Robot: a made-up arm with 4 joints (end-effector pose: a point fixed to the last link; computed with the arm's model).
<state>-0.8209 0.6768 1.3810 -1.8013</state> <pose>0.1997 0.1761 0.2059 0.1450 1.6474 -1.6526</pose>
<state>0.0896 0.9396 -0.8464 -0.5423</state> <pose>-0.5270 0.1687 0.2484 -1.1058 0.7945 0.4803</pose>
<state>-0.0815 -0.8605 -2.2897 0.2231</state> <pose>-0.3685 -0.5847 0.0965 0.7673 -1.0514 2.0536</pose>
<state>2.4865 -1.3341 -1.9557 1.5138</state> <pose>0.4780 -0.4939 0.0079 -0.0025 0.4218 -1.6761</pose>
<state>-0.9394 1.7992 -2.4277 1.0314</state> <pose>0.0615 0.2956 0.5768 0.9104 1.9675 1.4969</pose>
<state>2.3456 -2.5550 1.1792 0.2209</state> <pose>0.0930 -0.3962 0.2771 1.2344 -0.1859 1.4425</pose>
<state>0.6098 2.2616 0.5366 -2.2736</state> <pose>0.0968 -0.0138 -0.2797 -0.0008 0.3506 -2.1712</pose>
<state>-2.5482 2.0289 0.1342 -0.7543</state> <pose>0.0406 0.0677 0.5682 -1.7320 1.6492 1.9924</pose>
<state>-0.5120 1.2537 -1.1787 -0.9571</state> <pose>-0.3787 0.1696 0.5492 -1.5408 1.8576 0.8881</pose>
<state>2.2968 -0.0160 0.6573 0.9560</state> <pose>-0.1894 0.1188 -0.1706 -0.6287 2.8782 0.7558</pose>
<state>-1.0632 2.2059 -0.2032 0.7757</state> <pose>-0.4760 0.0317 0.2850 -1.2518 0.3837 1.8302</pose>
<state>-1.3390 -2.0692 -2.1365 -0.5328</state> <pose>-0.5213 -0.2149 0.4172 1.2150 -0.5430 0.5445</pose>
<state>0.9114 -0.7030 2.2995 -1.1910</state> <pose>-0.0332 -0.4590 0.2936 2.1217 0.9508 -0.7909</pose>
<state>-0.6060 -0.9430 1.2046 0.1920</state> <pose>0.2138 -0.2823 0.3513 0.3360 0.9093 -1.3784</pose>
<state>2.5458 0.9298 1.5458 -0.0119</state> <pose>-0.1822 0.1690 0.0449 -1.4875 2.0731 1.4336</pose>
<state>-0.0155 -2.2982 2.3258 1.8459</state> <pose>0.0915 -0.2099 -0.2422 -0.1852 0.8305 -1.1193</pose>
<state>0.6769 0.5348 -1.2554 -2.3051</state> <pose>-0.6380 -0.0293 0.0617 -1.4559 1.6873 -0.4206</pose>
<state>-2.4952 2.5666 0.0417 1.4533</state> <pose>0.0022 -0.1244 0.6149 1.0070 0.3359 2.3999</pose>
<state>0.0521 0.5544 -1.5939 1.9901</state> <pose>-0.5315 -0.0983 0.4993 1.1009 -1.1300 1.3128</pose>
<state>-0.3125 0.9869 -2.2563 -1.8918</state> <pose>-0.1900 -0.0438 0.7194 1.9669 -1.4722 -1.1565</pose>
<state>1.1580 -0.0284 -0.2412 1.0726</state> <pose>-0.4657 0.0809 -0.0838 0.0223 -2.2208 0.3007</pose>
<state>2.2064 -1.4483 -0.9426 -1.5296</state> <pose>0.2720 -0.4225 -0.3299 -1.1892 -1.2065 1.1097</pose>
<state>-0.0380 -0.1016 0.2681 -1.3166</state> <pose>-0.2278 0.1129 0.4902 0.2606 1.3583 -0.1674</pose>
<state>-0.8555 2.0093 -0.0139 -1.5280</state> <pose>-0.4670 0.0861 0.1632 -2.2389 1.4042 -0.7715</pose>
